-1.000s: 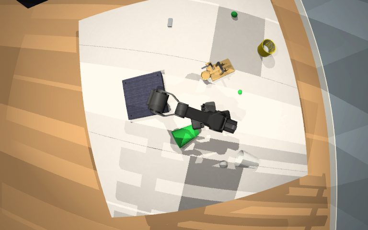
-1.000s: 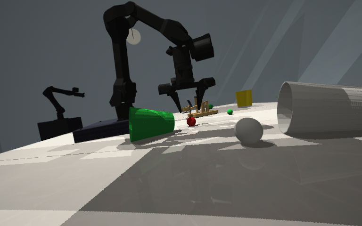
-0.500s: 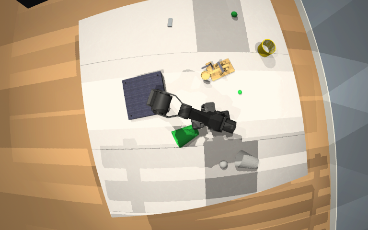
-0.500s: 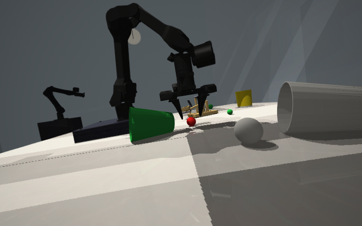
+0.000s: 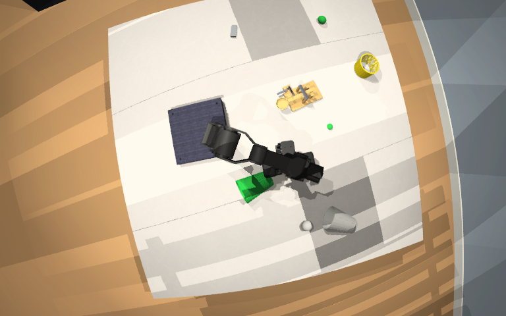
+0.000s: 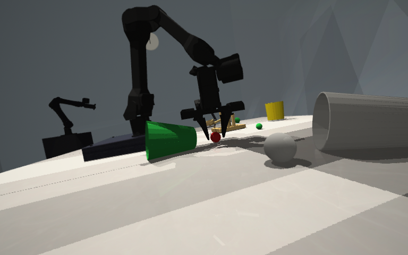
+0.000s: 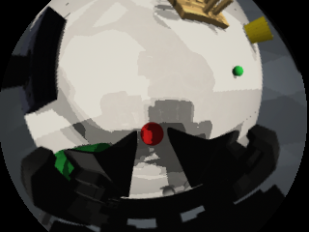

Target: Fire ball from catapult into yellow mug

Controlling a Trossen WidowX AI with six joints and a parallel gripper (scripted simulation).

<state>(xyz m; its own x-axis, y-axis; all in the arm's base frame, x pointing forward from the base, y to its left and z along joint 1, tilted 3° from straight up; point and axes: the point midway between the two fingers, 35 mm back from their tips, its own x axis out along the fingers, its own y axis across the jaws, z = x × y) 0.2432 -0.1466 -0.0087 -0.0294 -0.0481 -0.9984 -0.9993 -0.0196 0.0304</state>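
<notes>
The wooden catapult is 26 cm to the left of my gripper tip, 8 cm ahead of it and 4 cm above it. From my gripper tip the other things lie so: white ball (25 cm to the right, 4 cm ahead, 1 cm above); then red ball (right at my gripper tip); then small green ball (20 cm ahead, 12 cm to the left).
</notes>
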